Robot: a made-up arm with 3 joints.
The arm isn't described. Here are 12 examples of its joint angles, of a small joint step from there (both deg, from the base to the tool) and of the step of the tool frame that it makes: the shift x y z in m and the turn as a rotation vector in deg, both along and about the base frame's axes.
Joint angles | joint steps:
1: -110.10 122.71 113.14 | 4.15 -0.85 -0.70
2: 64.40 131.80 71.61 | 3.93 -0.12 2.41
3: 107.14 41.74 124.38 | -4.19 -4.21 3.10
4: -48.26 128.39 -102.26 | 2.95 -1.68 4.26
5: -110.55 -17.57 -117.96 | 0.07 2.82 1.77
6: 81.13 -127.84 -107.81 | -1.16 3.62 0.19
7: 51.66 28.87 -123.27 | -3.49 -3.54 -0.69
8: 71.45 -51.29 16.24 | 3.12 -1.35 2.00
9: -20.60 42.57 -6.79 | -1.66 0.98 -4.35
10: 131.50 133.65 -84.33 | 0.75 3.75 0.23
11: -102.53 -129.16 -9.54 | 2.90 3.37 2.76
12: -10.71 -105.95 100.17 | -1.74 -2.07 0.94
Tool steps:
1: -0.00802 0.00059 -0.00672 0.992 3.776 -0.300
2: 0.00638 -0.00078 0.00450 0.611 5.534 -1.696
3: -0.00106 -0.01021 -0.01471 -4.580 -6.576 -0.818
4: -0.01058 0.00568 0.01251 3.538 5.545 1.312
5: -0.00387 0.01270 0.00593 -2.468 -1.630 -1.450
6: -0.00274 -0.01304 -0.01616 3.546 -1.048 0.746
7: 0.01680 -0.01693 -0.00205 -2.911 -2.875 -2.039
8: -0.00391 -0.00051 0.00524 -1.751 1.887 1.112
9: 0.00038 0.00710 0.00283 -3.122 1.519 -0.173
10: 0.01380 -0.01220 0.00994 2.685 0.914 -2.623
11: -0.01586 -0.00821 0.00923 -2.886 4.578 -2.798
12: -0.00164 0.00302 -0.00632 -0.465 -1.465 -2.208
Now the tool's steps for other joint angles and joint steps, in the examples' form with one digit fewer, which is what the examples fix.
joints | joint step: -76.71 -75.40 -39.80 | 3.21 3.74 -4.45
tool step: 0.0072 -0.0006 0.0168 -2.52 4.47 5.09
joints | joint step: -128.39 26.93 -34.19 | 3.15 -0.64 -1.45
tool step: 0.0089 -0.0024 0.0081 0.90 4.45 -0.14
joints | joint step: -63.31 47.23 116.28 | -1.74 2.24 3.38
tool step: 0.0017 0.0065 -0.0008 -0.92 -3.99 3.25
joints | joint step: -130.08 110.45 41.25 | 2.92 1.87 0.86
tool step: 0.0005 -0.0019 -0.0080 -1.96 3.23 -0.54
